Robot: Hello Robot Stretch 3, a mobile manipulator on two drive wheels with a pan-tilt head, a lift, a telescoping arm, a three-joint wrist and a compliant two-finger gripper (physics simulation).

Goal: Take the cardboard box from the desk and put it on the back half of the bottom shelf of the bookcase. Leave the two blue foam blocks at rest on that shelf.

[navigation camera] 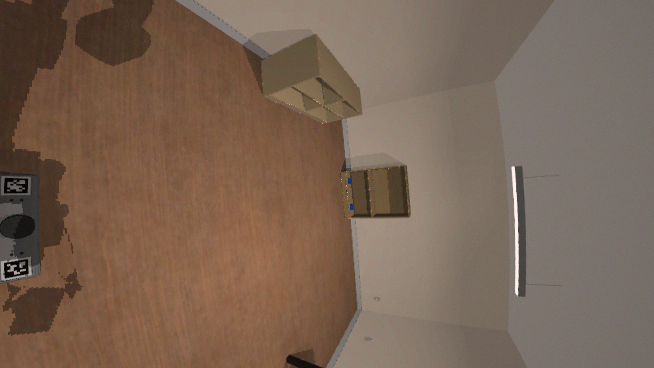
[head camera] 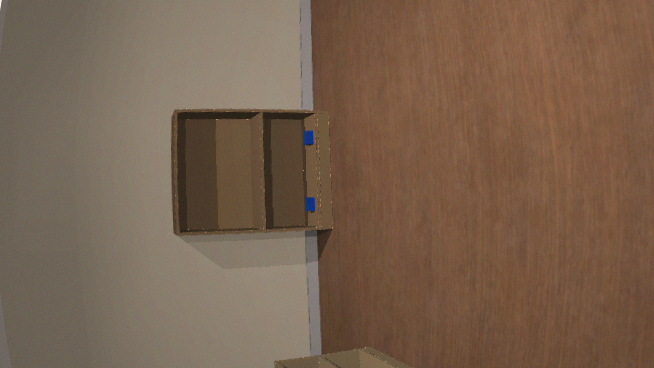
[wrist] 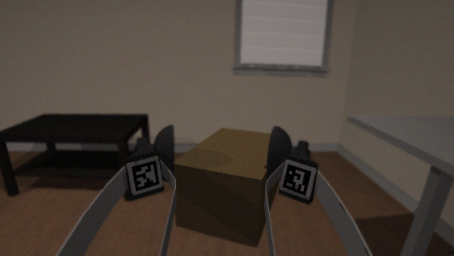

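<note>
My gripper (wrist: pixel 224 145) is there, and with it I see a brown cardboard box (wrist: pixel 220 184). In the head camera view that box is out of frame, and in the navigation camera view the box is out of frame too. A brown bookcase (head camera: pixel 211 176) (navigation camera: pixel 391 190) is part of what I see, as is a tan shelf unit (navigation camera: pixel 306 77).
</note>
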